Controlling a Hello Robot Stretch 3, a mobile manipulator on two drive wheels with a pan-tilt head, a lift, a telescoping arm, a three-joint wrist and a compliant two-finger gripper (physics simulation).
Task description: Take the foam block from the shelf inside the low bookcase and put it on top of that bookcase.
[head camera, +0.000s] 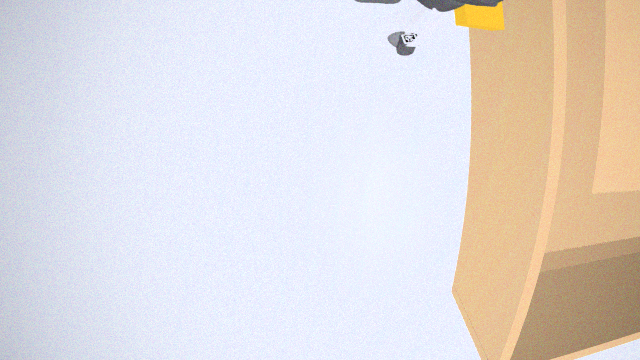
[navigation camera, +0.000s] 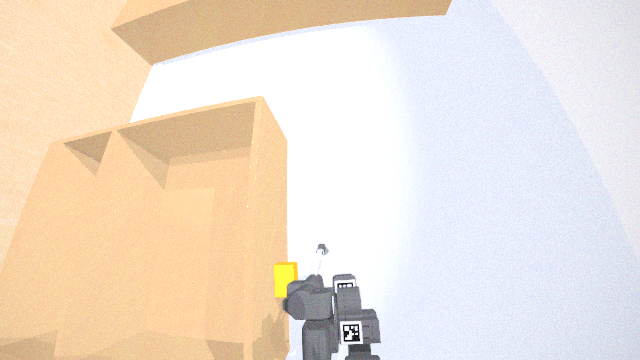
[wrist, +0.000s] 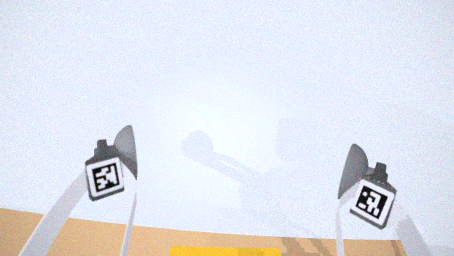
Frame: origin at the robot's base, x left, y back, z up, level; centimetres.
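Where they show: gripper, fingertip midpoint: (navigation camera: pixel 324 276).
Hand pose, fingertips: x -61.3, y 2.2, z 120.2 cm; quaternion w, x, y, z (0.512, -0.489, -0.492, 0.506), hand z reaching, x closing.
Things, the pixels of their centre, and the offset from my fingertips. "spot": a spot on its surface instead.
- yellow foam block, body centre: (navigation camera: pixel 286 278) dx +2.7, dy -0.1, dz -11.2 cm
- low bookcase, surface spot: (head camera: pixel 510 125) spot: dx +7.8, dy -17.3, dz -14.2 cm
- wooden piece, surface spot: (navigation camera: pixel 280 30) spot: dx +0.3, dy -132.0, dz -19.9 cm
The yellow foam block (head camera: pixel 480 17) (navigation camera: pixel 285 280) (wrist: pixel 225 251) rests on top of the low bookcase (head camera: pixel 510 125) (navigation camera: pixel 271 200) (wrist: pixel 30 230), near the long edge of the top. Part of the block is hidden by the wrist in the head and navigation views, and its top strip shows at the bottom of the wrist view. My gripper (wrist: pixel 238 153) is open and empty, with its fingers wide apart above and beyond the block, not touching it. One fingertip shows in the head and navigation views; the other is hidden there.
The bookcase's open compartments (head camera: pixel 585 300) (navigation camera: pixel 200 135) lie beside its top panel. Another wooden piece (navigation camera: pixel 280 30) crosses the top of the navigation view. A pale surface lies past the bookcase's long edge, with the arm's shadow on it in the wrist view.
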